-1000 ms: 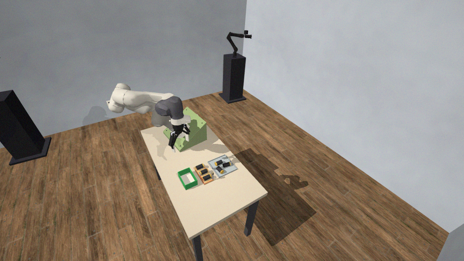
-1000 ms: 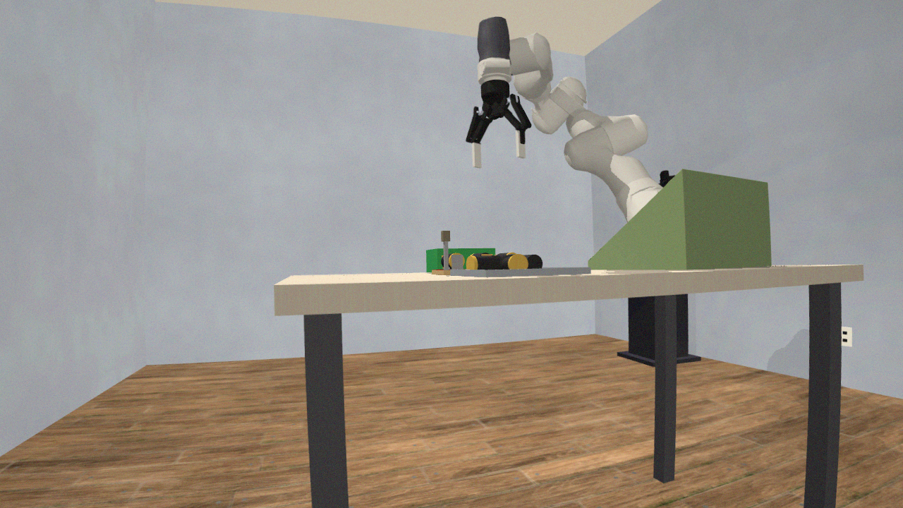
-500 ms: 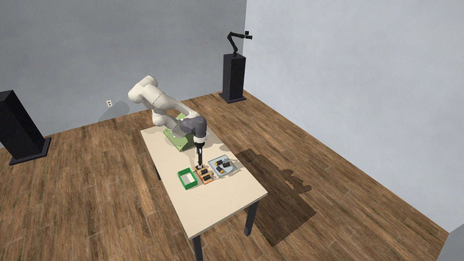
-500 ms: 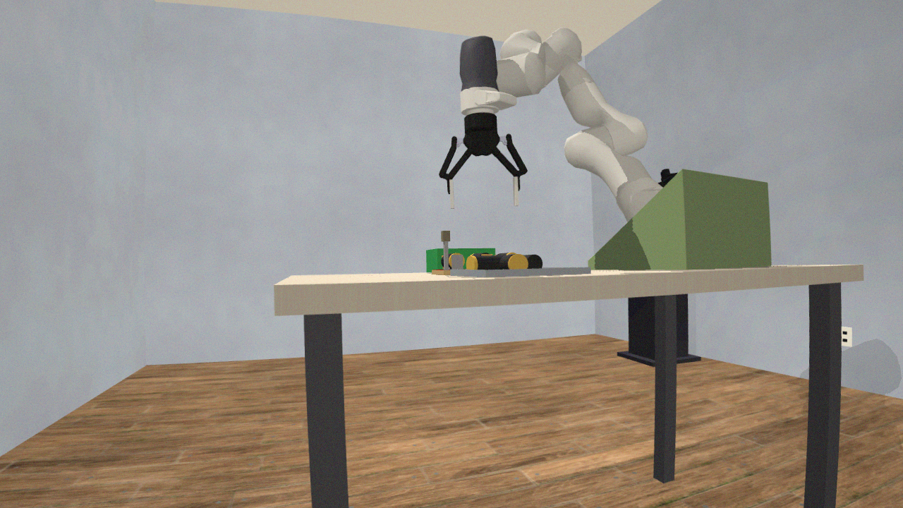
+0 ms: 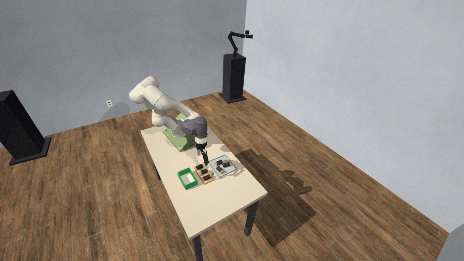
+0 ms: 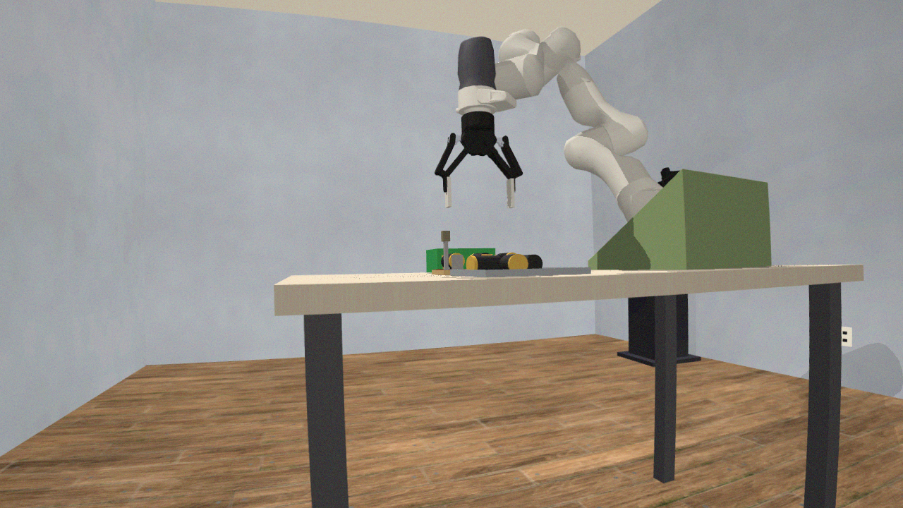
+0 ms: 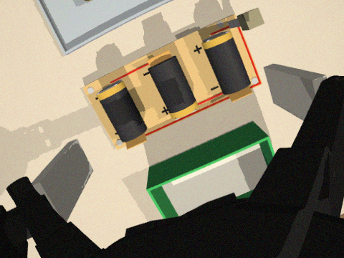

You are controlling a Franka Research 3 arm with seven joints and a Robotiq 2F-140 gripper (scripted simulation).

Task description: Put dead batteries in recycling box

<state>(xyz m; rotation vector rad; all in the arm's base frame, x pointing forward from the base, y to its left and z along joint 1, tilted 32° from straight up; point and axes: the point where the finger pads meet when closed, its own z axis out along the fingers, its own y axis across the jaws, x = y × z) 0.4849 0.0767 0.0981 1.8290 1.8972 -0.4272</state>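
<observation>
The battery holder lies 150 mm below my hand and 10 mm ahead of it. Round my hand: green recycling box 140 mm to the right, 140 mm below, 10 mm ahead; grey tray 180 mm to the left, 150 mm below, 10 mm behind; bulb post 120 mm below, 90 mm ahead, 40 mm to the left.
</observation>
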